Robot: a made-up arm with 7 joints. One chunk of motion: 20 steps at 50 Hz.
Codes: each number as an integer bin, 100 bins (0 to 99) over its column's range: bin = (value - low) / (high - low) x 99, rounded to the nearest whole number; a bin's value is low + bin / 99 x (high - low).
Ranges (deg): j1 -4..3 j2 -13..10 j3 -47..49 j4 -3..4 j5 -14..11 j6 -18..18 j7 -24..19
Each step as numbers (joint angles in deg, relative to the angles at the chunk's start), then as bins.
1 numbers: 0.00 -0.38 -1.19 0.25 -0.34 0.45 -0.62
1 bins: 57 54 47 46 54 51 54
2 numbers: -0.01 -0.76 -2.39 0.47 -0.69 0.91 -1.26
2 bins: 56 53 46 49 53 52 52
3 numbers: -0.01 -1.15 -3.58 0.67 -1.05 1.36 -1.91
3 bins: 56 51 45 52 51 53 51
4 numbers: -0.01 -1.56 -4.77 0.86 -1.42 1.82 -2.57
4 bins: 56 49 44 55 50 55 49
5 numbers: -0.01 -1.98 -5.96 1.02 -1.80 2.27 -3.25
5 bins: 56 47 42 57 48 56 48
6 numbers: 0.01 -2.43 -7.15 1.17 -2.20 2.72 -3.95
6 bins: 57 45 41 59 47 57 46
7 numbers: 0.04 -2.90 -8.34 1.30 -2.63 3.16 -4.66
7 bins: 57 43 40 61 45 58 45
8 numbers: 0.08 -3.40 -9.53 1.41 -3.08 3.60 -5.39
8 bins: 58 41 39 62 43 59 43
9 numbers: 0.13 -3.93 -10.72 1.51 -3.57 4.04 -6.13
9 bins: 58 39 37 64 41 61 41
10 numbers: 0.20 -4.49 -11.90 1.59 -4.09 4.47 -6.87
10 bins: 59 37 36 65 39 62 39
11 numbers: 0.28 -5.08 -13.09 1.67 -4.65 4.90 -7.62
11 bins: 61 34 35 66 37 63 38
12 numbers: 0.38 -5.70 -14.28 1.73 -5.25 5.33 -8.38
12 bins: 62 31 34 67 35 64 36
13 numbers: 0.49 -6.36 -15.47 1.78 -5.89 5.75 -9.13
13 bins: 64 29 33 68 32 65 34
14 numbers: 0.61 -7.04 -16.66 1.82 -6.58 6.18 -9.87
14 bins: 65 26 31 68 29 66 33
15 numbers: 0.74 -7.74 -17.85 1.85 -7.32 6.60 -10.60
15 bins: 67 23 30 69 26 68 31
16 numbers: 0.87 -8.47 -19.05 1.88 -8.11 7.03 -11.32
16 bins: 69 19 29 69 23 69 29
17 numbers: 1.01 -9.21 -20.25 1.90 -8.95 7.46 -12.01
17 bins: 71 16 28 69 20 70 28
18 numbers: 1.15 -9.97 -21.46 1.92 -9.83 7.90 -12.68
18 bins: 73 13 26 70 17 71 26
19 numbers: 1.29 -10.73 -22.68 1.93 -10.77 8.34 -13.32
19 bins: 75 10 25 70 13 72 25
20 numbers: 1.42 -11.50 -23.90 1.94 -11.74 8.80 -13.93
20 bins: 77 6 24 70 9 74 23
